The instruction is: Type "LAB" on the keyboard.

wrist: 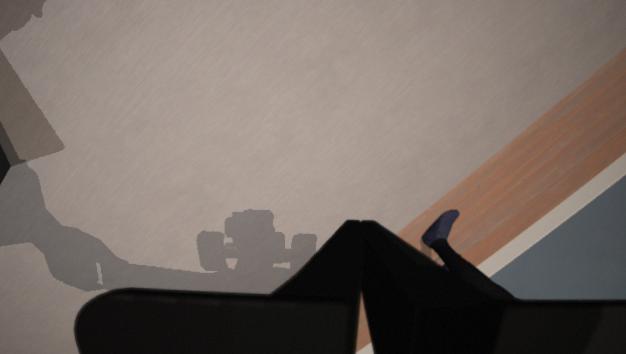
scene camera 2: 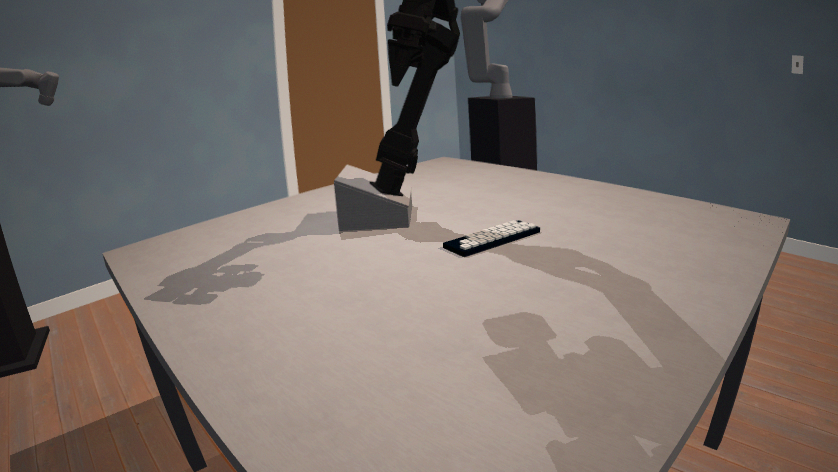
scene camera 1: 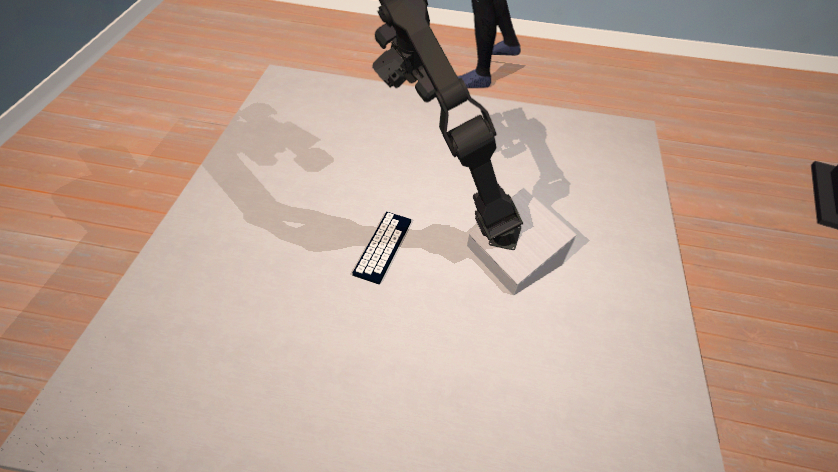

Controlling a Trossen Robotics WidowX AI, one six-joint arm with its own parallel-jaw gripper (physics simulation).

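Pixels of known places: gripper, between the fingertips: [wrist: 359,234] [scene camera 2: 394,85] [scene camera 1: 411,81]; arm's base, origin of its link: [scene camera 2: 386,189] [scene camera 1: 505,235].
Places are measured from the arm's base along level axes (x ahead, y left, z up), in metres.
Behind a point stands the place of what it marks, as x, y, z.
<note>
The keyboard [scene camera 1: 382,247] {0.269, 0.116, -0.060} [scene camera 2: 492,237] {0.300, 0.081, -0.057}, dark with rows of white keys, lies flat on the table [scene camera 1: 410,381] {0.069, 0.393, -0.075} [scene camera 2: 293,351] {0.459, -0.386, -0.075} [wrist: 250,100] {0.261, -0.221, -0.075}. It does not show in the wrist view, and its key letters are too small to read. My gripper [scene camera 2: 397,80] {0.304, -0.115, 0.259} [wrist: 359,234] {0.304, -0.115, 0.259} is shut and empty, with its dark fingertips meeting in the wrist view. It hangs high above the table, well away from the keyboard and not touching it. In scene camera 1 its fingertips are hard to make out among the dark arm parts near the top.
The arm stands on a grey wedge-shaped block [scene camera 1: 542,234] {-0.080, -0.019, 0.025} [scene camera 2: 372,208] {0.043, -0.058, -0.025} beside the keyboard. Arm shadows cross the table and part of the keyboard. A person's legs [scene camera 1: 483,35] show beyond the table. Another robot arm stands on a dark pedestal [scene camera 2: 502,131] behind the table.
</note>
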